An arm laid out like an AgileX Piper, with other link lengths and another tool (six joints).
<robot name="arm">
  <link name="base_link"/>
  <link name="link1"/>
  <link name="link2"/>
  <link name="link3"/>
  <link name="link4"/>
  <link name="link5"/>
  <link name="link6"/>
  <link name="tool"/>
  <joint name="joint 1" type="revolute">
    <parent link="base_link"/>
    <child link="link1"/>
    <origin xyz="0 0 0.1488"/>
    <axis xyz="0 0 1"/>
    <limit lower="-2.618" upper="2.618"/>
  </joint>
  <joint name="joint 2" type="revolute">
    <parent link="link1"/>
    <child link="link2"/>
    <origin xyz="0 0 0" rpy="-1.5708 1.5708 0"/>
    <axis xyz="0 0 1"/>
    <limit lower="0" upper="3.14"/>
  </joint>
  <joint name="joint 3" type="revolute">
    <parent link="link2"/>
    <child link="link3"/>
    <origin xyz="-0.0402 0.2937 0"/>
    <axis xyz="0 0 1"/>
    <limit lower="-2.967" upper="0"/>
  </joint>
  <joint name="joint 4" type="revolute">
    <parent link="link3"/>
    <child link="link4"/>
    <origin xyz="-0.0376 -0.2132 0" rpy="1.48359 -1.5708 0"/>
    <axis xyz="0 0 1"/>
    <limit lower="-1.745" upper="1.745"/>
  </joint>
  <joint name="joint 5" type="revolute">
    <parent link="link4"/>
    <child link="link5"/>
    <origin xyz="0 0 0" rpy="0 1.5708 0"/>
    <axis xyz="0 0 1"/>
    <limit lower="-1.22" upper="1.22"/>
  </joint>
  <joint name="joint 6" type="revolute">
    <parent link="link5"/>
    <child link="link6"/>
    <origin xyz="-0.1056 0 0" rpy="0 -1.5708 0"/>
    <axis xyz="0 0 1"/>
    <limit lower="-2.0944" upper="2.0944"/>
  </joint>
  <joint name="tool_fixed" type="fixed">
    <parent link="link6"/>
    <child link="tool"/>
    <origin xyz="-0.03 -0.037 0.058" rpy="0.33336 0 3.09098"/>
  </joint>
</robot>
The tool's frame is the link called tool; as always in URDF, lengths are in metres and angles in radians.
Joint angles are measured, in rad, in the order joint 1, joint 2, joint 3, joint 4, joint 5, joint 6. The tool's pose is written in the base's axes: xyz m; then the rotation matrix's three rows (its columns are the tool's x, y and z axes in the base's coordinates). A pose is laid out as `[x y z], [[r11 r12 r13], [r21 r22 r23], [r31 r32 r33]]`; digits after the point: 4 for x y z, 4 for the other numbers.
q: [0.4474, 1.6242, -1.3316, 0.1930, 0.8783, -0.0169]
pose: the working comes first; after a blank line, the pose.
Where each joint sits with the arm in this pose, in the base's axes (m; each line is computed from the numbers above, not from the rounded line before):
joint 1: 0.0000 0.0000 0.1488
joint 2: 0.0000 0.0000 0.1488
joint 3: 0.0503 0.0241 0.4399
joint 4: 0.2442 0.1172 0.4144
joint 5: 0.2442 0.1172 0.4144
joint 6: 0.2822 0.1527 0.3226
the tool: 0.2842 0.1348 0.2498

[0.2842 0.1348 0.2498], [[0.4456 -0.6562 0.6090], [-0.8814 -0.2026 0.4266], [-0.1566 -0.7269 -0.6687]]
